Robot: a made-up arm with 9 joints. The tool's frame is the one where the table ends. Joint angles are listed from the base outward.
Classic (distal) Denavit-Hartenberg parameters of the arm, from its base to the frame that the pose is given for. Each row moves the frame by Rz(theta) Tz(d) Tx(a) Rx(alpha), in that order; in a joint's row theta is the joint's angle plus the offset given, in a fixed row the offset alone. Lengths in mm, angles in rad.
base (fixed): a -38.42; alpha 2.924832; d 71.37; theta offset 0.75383
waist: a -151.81; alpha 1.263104; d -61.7; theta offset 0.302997
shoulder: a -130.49; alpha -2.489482; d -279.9; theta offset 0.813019
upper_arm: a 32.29; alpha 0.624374; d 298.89; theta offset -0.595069
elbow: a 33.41; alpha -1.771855; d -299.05; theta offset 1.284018
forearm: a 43; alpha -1.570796; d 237.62; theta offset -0.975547
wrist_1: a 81; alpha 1.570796; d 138; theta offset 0
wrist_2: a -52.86; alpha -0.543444; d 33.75; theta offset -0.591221
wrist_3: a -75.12; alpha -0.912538; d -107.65; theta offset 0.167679
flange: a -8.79; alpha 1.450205; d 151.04; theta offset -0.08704
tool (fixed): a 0; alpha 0; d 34.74; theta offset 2.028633
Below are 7 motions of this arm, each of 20 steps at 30 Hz.
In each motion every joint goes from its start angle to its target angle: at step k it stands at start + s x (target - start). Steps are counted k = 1, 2, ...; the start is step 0. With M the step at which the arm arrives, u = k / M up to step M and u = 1 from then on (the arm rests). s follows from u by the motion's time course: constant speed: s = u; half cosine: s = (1 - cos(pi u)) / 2; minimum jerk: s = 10 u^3 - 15 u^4 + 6 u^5.
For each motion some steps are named. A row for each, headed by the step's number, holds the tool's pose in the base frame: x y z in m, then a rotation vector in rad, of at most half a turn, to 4 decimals.
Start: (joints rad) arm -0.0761 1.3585 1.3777 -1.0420 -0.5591 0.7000 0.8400 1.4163 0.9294
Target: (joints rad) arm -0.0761 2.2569 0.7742 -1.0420 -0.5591 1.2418 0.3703 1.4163 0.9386
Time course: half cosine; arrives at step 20
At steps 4, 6, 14, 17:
4: 0.3963 -0.3493 0.6780 1.9578 -0.6332 1.0727
6: 0.4325 -0.3876 0.6251 1.9005 -0.7270 0.8692
14: 0.4118 -0.6458 0.3852 1.2508 -1.0831 -0.0483
17: 0.3556 -0.7066 0.3555 1.0127 -1.1351 -0.2258

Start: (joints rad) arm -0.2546 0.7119 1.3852 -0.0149 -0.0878 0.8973 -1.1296 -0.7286 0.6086
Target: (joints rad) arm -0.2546 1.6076 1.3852 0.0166 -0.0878 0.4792 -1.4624 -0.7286 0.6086
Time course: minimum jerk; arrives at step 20
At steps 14, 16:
14: 0.3108 -0.2620 0.7248 0.0270 -0.7082 -1.8574
16: 0.3340 -0.2509 0.7107 -0.1066 -0.7703 -1.9008

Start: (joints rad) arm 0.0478 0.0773 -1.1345 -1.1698 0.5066 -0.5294 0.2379 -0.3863 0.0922
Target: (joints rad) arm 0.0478 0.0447 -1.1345 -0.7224 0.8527 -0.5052 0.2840 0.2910 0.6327
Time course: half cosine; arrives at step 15
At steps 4, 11, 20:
4: 0.0161 -0.2783 -0.1596 0.9688 1.5128 0.4822
11: 0.1350 -0.2585 -0.0419 1.6683 1.0932 0.6084
20: 0.1530 -0.2536 -0.0072 1.8375 1.0282 0.6747

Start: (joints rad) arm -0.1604 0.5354 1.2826 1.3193 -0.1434 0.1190 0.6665 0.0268 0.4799
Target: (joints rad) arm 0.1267 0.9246 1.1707 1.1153 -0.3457 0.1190 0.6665 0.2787 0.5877
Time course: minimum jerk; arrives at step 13
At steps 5, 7, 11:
5: -0.2107 -0.0439 0.6334 -1.0061 -1.4845 0.6519
7: -0.1662 -0.0257 0.6461 -0.9806 -1.2838 0.6799
11: -0.0949 -0.0191 0.6570 -0.9024 -1.0130 0.6708

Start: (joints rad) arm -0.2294 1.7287 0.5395 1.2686 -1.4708 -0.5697 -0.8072 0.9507 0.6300
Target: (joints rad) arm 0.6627 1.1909 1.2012 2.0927 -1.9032 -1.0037 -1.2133 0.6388 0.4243
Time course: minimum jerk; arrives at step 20
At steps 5, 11, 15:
5: 0.0342 -0.0109 0.6087 -1.4985 -1.7397 -0.3322
11: -0.3420 -0.0494 0.3790 1.2037 2.4543 1.2157
15: -0.4106 -0.0876 0.1503 0.4827 2.0374 1.1475

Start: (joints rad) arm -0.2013 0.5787 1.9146 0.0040 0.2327 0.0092 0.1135 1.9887 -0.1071
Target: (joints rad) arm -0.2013 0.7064 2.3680 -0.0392 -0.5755 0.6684 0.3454 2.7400 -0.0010
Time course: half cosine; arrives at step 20
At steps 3, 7, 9, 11, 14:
3: -0.4230 -0.2263 0.7023 -0.8094 -0.9222 2.5858
7: -0.4470 -0.2806 0.6792 -0.7749 -1.0448 2.8115
9: -0.4546 -0.3178 0.6568 0.7301 1.0380 -2.7245
11: -0.4538 -0.3549 0.6287 0.7000 0.9849 -2.5313
14: -0.4379 -0.3991 0.5854 0.7170 0.8891 -2.2445

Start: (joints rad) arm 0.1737 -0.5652 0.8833 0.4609 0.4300 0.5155 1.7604 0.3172 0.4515
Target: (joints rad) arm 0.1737 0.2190 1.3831 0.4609 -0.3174 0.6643 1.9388 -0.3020 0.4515
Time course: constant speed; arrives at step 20
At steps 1, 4, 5, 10, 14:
1: -0.5133 -0.3960 0.4393 -1.1439 -0.6878 2.2757
4: -0.5086 -0.3659 0.4639 -1.0966 -0.8272 2.1408
5: -0.5063 -0.3559 0.4722 -1.0837 -0.8705 2.0942
10: -0.4904 -0.3078 0.5132 -1.0389 -1.0670 1.8547
14: -0.4727 -0.2717 0.5442 -1.0235 -1.2051 1.6610

